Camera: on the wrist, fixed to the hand. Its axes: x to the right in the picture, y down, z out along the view.
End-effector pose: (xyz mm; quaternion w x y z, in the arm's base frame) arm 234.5 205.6 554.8 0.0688 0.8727 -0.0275 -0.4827
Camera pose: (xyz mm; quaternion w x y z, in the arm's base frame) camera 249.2 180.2 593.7 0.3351 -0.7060 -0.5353 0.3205
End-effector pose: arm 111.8 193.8 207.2 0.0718 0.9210 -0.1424 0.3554
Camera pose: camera 67.2 176.0 215.9 0.2355 0.7443 0.5457 0.3046
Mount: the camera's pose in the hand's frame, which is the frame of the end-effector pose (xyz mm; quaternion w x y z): -21.9 31.1 -30.5 0.7330 0.0738 0.0887 -0.6704
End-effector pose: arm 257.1 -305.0 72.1 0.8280 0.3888 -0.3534 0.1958
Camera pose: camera 236.9 -262.9 58.0 0.7408 0.5656 0.0895 -0.3510
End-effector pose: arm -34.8 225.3 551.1 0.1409 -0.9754 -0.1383 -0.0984
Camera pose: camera -50.9 182.1 567.0 0.1216 -0.6031 -0.7500 -0.2429
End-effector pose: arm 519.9 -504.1 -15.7 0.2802 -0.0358 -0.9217 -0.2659
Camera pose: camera 560.2 -491.2 8.6 0.1115 0.6359 -0.6944 -0.3179
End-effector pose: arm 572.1 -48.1 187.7 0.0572 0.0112 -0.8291 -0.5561
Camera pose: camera 598.5 -62.5 226.0 0.2582 -0.6176 0.6362 0.3838
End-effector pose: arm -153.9 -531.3 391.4 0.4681 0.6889 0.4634 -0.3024
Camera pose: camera -134.2 -515.0 432.9 0.0484 0.2557 0.8207 -0.5086
